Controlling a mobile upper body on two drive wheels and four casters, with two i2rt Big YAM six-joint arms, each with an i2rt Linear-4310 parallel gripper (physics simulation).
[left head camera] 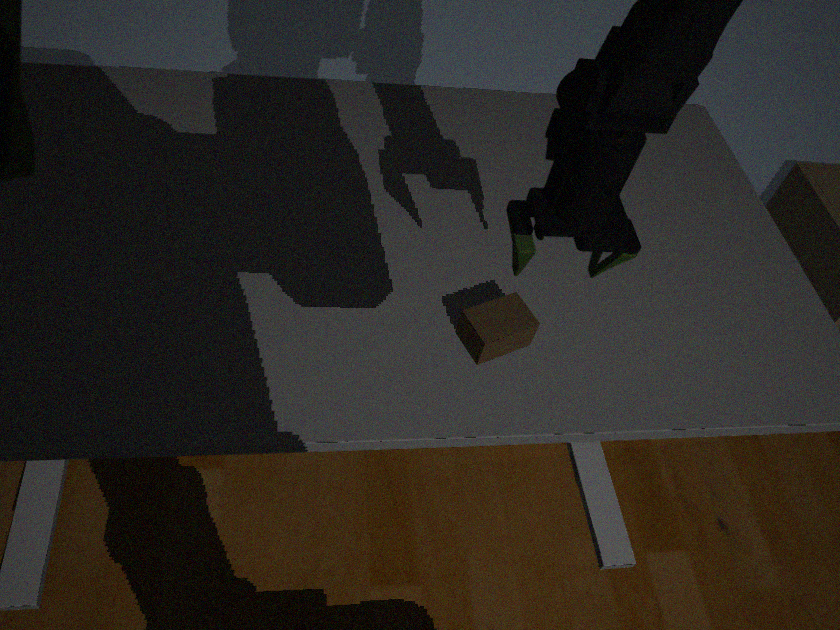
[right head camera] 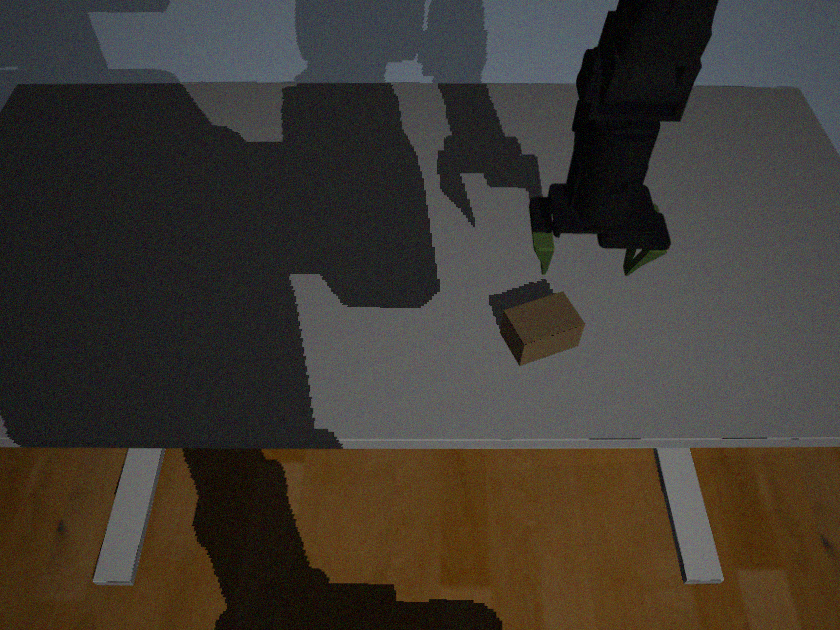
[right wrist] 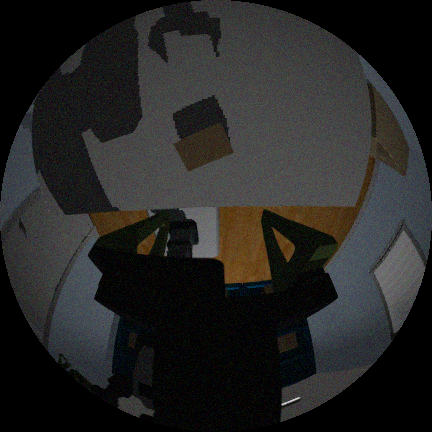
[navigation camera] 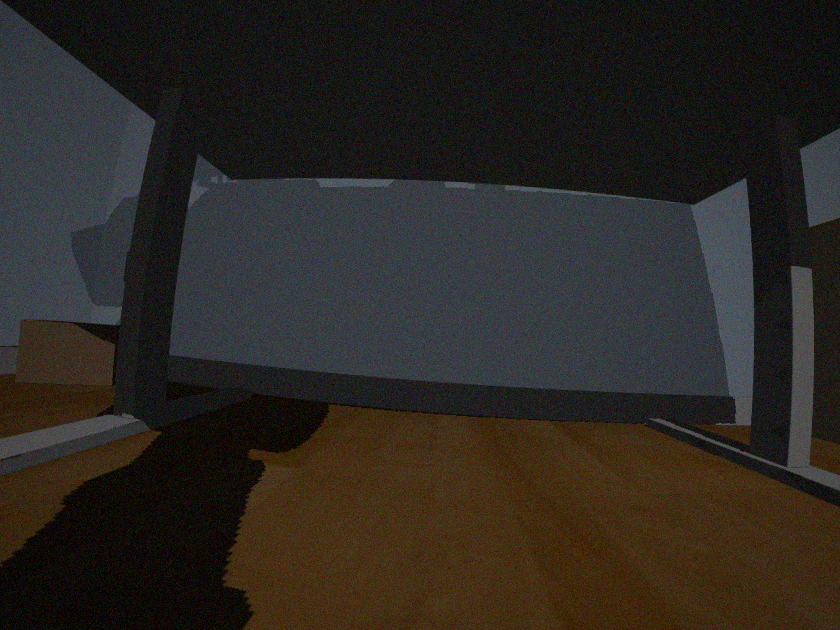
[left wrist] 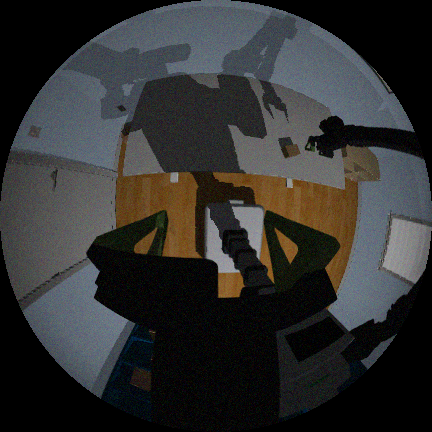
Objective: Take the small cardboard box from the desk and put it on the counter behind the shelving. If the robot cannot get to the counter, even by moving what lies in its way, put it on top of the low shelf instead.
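Places are measured from the left arm's base along level axes (x ahead, y left, z up), in metres.
Pixels of known places: left gripper, fingertip midpoint: (left wrist: 215, 215); right gripper, fingertip midpoint: (left head camera: 552, 272) (right head camera: 584, 271) (right wrist: 215, 214) (left wrist: 311, 150).
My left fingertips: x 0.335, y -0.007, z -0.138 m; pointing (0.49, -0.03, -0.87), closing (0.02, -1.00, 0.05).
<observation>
Ahead of a thing's pixels: the offset from my left fingertips to its top centre. Level surfaces: height alone.
The small cardboard box {0.312 m ahead, 0.434 m right, 0.502 m down} (left head camera: 500, 325) (right head camera: 544, 325) (left wrist: 290, 150) (right wrist: 204, 147) rests on the desk {0.552 m down} (left head camera: 407, 379) (right head camera: 434, 379) (left wrist: 320, 165) (right wrist: 290, 175), right of the middle in the head views. My right gripper (left head camera: 555, 265) (right head camera: 584, 265) (right wrist: 215, 214) is open and empty. It hangs above the desk, up and to the right of the box in the head views, apart from it. My left gripper (left wrist: 215, 215) is open and empty, away from the desk and box. The counter cannot be made out in these views.
A wooden shelf unit (left head camera: 804, 233) (left wrist: 376, 170) (right wrist: 372, 120) stands beyond the desk's right end. In the navigation view, desk legs (navigation camera: 152, 257) (navigation camera: 773, 291) stand left and right, a crossbar (navigation camera: 441, 398) runs between them, and a cardboard box {0.767 m ahead, 0.889 m left, 1.092 m down} (navigation camera: 64, 352) lies on the floor at left.
</observation>
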